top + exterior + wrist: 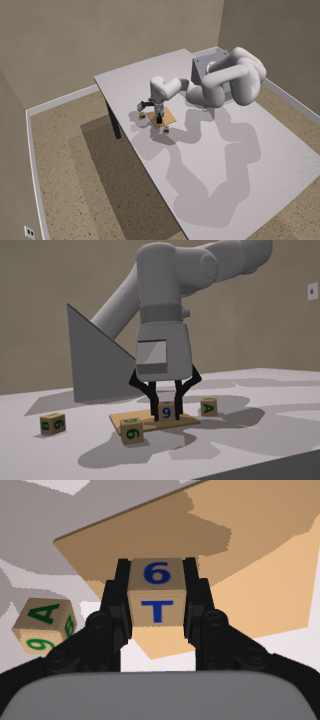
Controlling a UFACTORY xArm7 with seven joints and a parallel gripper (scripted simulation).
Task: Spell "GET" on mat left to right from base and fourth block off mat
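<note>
My hand is 20 mm past the tan mat, 30 mm to the left of it and 20 mm above it. Round my hand: wooden block 80 mm ahead, 70 mm to the right, 10 mm below.
</note>
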